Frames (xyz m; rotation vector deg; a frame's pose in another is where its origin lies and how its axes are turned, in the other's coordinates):
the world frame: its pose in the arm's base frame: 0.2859 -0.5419 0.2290 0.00 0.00 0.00
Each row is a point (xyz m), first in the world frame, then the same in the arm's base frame.
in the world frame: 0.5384 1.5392 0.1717
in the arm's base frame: 0.8243 0.9973 0.4007
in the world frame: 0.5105 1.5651 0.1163
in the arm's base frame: 0.7964 1.0232 0.3453
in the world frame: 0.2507 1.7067 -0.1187
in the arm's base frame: 0.5366 1.1648 0.1103
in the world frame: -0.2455 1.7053 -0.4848
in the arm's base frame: 0.0404 1.1634 -0.2558
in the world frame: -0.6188 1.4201 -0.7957
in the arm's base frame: -0.3329 0.8782 -0.5667
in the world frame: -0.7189 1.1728 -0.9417
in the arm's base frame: -0.4330 0.6309 -0.7127
